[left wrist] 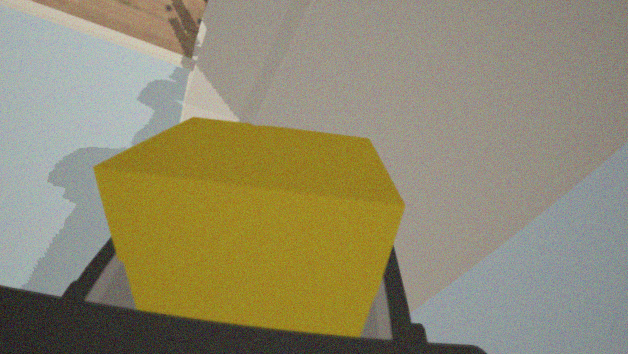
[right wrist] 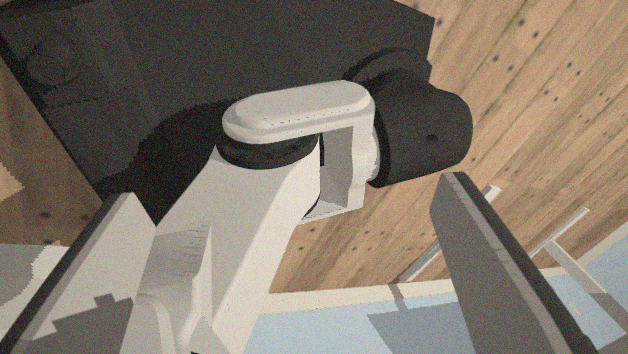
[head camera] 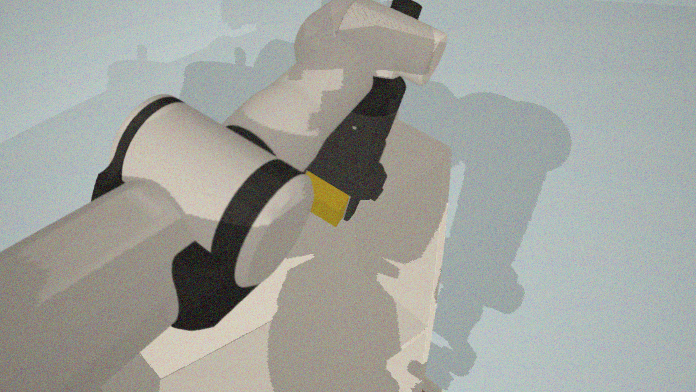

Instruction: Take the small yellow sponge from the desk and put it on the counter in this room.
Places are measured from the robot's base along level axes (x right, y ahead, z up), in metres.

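Pixels of known places: left gripper, between the fingertips: (left wrist: 278, 184) (head camera: 326, 203); right gripper, between the fingertips: (right wrist: 289, 201).
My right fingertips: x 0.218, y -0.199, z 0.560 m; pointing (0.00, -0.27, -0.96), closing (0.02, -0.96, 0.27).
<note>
Behind a point stands the place of what it marks.
The small yellow sponge (head camera: 325, 197) @[x -0.250, y 0.502, z 1.102 m] (left wrist: 250, 240) @[x -0.258, y 0.508, z 1.106 m] is between the fingers of my left gripper (head camera: 332, 204) @[x -0.270, y 0.535, z 1.063 m] (left wrist: 252, 275), which is shut on it. In the head view, part of the sponge and one finger are hidden behind the arm. The sponge lies in front of a large pale beige, block-like surface (head camera: 335, 320) @[x -0.367, y 0.659, z 0.581 m] (left wrist: 475, 125) @[x -0.367, y 0.521, z 1.061 m], which may be the counter; the gap between them cannot be judged. My right gripper (right wrist: 289, 201) @[x 0.218, y -0.199, z 0.560 m] is open, with its fingers wide apart and no object held. The desk cannot be made out.
A light blue wall (head camera: 615, 210) @[x 0.155, y 0.676, z 1.050 m] (left wrist: 45, 100) @[x 0.123, y 0.692, z 0.538 m] stands beside the beige block, with arm shadows on it. In the right wrist view, the robot's dark base (right wrist: 165, 45) @[x 0.158, y -0.119, z 0.169 m], wooden floor (right wrist: 550, 65) @[x -0.085, y -1.185, z 0.001 m] and thin white bars (right wrist: 575, 265) @[x -1.488, y -2.133, z 0.243 m] show.
</note>
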